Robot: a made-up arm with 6 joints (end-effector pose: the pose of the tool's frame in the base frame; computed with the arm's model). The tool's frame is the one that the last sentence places.
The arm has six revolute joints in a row. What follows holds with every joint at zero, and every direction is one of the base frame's. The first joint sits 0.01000 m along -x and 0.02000 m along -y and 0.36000 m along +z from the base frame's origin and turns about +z. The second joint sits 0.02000 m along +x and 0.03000 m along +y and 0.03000 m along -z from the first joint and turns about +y. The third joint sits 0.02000 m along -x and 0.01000 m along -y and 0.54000 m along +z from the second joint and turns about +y. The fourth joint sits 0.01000 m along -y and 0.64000 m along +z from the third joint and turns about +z. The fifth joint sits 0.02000 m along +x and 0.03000 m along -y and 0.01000 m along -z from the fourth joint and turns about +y. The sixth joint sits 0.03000 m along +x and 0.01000 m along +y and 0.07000 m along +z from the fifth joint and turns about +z. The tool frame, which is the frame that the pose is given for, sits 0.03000 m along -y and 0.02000 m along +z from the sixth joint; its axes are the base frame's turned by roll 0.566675, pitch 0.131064 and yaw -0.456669 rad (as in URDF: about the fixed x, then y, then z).
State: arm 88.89 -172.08 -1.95 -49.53 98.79 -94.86
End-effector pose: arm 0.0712 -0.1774 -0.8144 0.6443 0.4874 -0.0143 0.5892
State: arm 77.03 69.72 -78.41 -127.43 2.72 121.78
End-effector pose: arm 0.1203 0.3195 1.2371 0.3135 0.1309 0.3668 0.8660
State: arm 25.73 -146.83 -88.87 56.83 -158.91 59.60
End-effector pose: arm 0.2087 0.0152 -0.4471 0.5202 -0.1814 0.1655 0.8180
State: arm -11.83 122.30 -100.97 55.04 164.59 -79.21
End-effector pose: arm 0.7083 -0.1389 0.5476 -0.8905 0.2961 -0.0312 0.3441
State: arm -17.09 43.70 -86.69 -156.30 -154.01 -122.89
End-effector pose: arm 0.0136 -0.0032 1.1512 0.2740 0.8328 -0.1946 0.4399
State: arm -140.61 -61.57 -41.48 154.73 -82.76 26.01
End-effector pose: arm 0.8936 0.6893 0.4908 -0.0238 0.2289 0.2614 0.9374
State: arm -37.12 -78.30 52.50 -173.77 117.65 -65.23
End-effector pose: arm -0.6759 0.5237 0.9032 -0.7194 -0.3986 0.2365 0.5174
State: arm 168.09 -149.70 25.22 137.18 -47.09 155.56
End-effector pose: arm 0.8083 -0.1855 -0.5490 0.4742 0.7162 0.4518 0.2410
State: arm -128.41 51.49 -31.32 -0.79 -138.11 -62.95
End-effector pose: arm -0.3913 -0.4638 1.2272 0.2833 0.9229 0.2582 0.0362
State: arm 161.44 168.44 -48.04 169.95 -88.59 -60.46
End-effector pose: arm -0.6445 0.1592 -0.5815 -0.4804 0.7154 -0.3991 0.3132
